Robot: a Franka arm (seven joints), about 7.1 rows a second.
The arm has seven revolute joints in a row. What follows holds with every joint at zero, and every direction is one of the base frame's.
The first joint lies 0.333 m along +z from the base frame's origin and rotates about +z.
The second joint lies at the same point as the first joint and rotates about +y.
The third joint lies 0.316 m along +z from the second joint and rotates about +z.
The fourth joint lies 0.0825 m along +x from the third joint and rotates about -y.
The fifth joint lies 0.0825 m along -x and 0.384 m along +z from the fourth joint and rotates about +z.
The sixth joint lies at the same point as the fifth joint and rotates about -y.
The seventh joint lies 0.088 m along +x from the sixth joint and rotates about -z.
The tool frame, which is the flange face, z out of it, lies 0.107 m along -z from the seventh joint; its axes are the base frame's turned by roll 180, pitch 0 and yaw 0 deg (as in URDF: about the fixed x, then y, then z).
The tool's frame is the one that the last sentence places.
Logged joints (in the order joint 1, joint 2, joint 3, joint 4, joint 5, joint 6, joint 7), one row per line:
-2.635, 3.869, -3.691, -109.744, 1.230, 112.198, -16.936
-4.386, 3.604, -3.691, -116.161, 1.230, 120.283, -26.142
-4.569, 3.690, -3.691, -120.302, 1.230, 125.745, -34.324
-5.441, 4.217, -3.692, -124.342, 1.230, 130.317, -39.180
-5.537, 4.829, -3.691, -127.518, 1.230, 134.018, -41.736
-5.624, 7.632, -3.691, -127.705, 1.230, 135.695, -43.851
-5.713, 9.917, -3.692, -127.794, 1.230, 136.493, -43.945
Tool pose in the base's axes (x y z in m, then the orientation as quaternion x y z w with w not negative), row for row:
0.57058, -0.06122, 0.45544, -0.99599, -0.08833, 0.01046, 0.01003
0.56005, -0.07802, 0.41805, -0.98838, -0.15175, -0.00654, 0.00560
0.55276, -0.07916, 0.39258, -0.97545, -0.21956, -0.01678, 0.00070
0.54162, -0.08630, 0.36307, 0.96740, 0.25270, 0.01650, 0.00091
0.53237, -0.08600, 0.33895, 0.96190, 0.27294, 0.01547, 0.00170
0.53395, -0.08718, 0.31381, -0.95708, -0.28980, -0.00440, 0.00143
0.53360, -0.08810, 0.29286, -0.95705, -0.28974, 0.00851, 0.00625
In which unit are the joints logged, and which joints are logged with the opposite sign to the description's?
The joints are logged in degrees. Opposite sign: none.
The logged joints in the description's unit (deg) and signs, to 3 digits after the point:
-2.635, 3.869, -3.691, -109.744, 1.230, 112.198, -16.936
-4.386, 3.604, -3.691, -116.161, 1.230, 120.283, -26.142
-4.569, 3.690, -3.691, -120.302, 1.230, 125.745, -34.324
-5.441, 4.217, -3.692, -124.342, 1.230, 130.317, -39.180
-5.537, 4.829, -3.691, -127.518, 1.230, 134.018, -41.736
-5.624, 7.632, -3.691, -127.705, 1.230, 135.695, -43.851
-5.713, 9.917, -3.692, -127.794, 1.230, 136.493, -43.945

